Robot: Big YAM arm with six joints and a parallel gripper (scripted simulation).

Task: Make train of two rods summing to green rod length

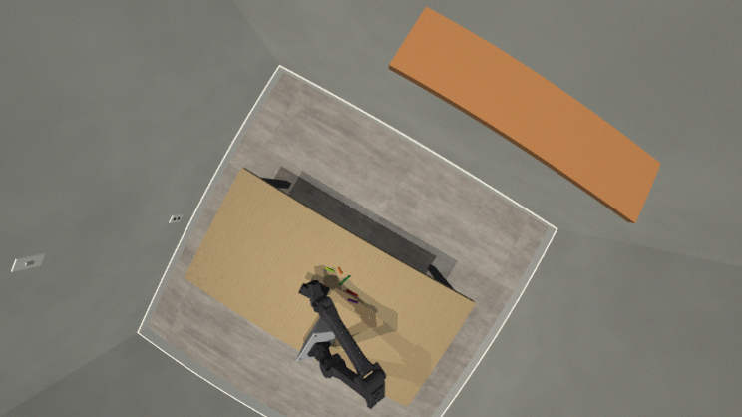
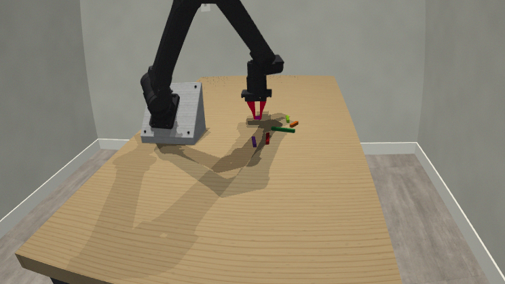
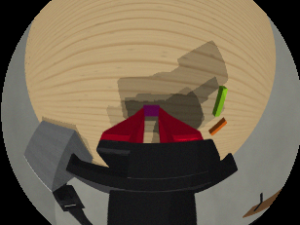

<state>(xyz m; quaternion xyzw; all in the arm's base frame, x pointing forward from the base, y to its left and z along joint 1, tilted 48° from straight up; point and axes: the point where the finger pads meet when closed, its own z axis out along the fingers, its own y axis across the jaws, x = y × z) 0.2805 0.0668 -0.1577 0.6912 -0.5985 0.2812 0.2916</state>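
Right now my hand is 10 mm above the magenta rod. Round my hand: orange rod 130 mm ahead, 20 mm to the right, 20 mm below; then lime rod 100 mm ahead, 30 mm to the left, 20 mm below; then green rod 100 mm ahead, 80 mm to the right, 20 mm below.
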